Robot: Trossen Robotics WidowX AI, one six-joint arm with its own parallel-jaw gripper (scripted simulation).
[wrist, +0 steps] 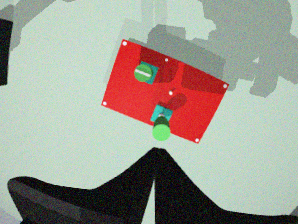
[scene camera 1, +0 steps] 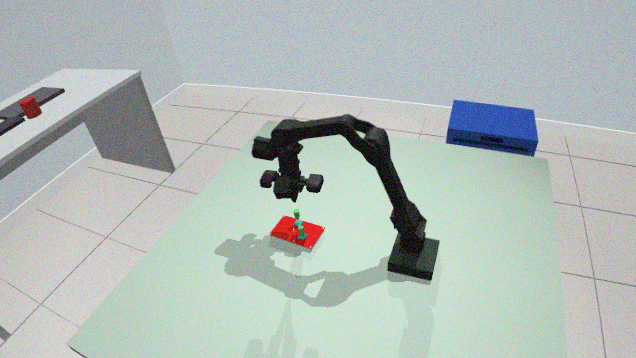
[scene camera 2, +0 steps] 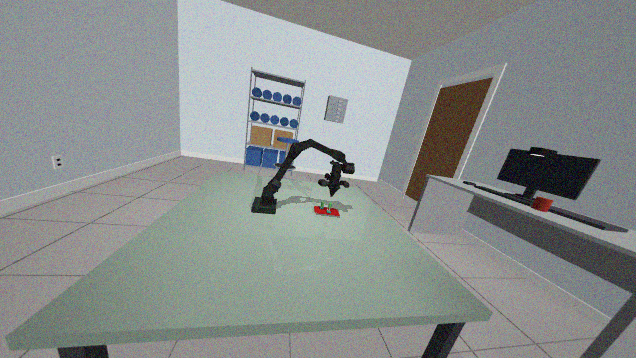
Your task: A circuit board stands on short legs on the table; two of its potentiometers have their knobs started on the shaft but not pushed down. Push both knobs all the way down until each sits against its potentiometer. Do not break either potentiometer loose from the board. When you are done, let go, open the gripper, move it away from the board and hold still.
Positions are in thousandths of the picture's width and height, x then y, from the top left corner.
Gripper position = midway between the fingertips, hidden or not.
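Observation:
My gripper (scene camera 1: 463,563) holds nothing and is shut; the same gripper (wrist: 532,685) is visible from the wrist too.

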